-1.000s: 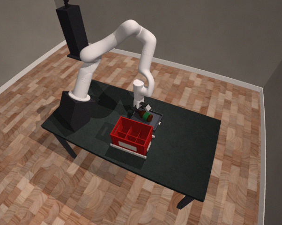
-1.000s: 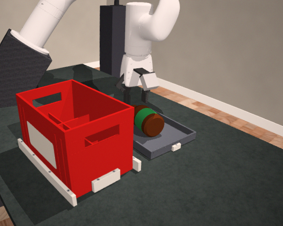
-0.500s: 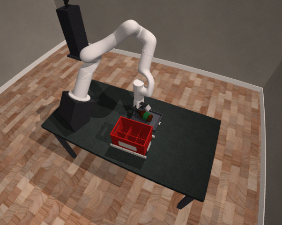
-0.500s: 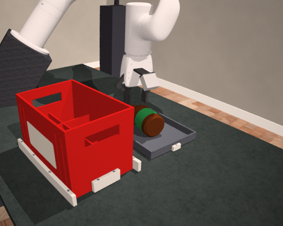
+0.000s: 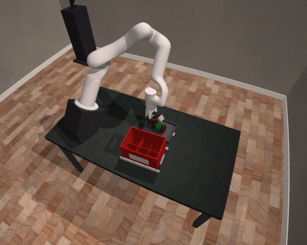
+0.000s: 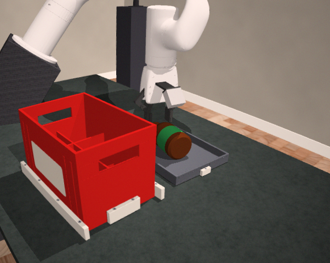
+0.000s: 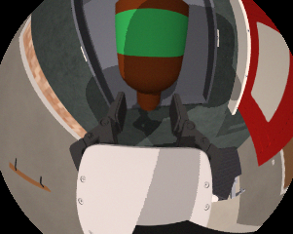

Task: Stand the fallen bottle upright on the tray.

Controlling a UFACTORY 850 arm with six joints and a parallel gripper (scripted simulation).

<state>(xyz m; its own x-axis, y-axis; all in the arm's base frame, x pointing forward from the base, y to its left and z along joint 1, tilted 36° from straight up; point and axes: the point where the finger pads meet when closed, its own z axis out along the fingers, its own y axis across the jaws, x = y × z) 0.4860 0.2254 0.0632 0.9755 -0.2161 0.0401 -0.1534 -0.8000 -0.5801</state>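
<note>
Right now the brown bottle is 50 mm ahead of my hand, 40 mm below it and 10 mm to the right of it. The rest, counted from my hand: grey shallow tray: 80 mm ahead, 70 mm below, 10 mm to the right; red crate: 280 mm to the right, 90 mm ahead.
</note>
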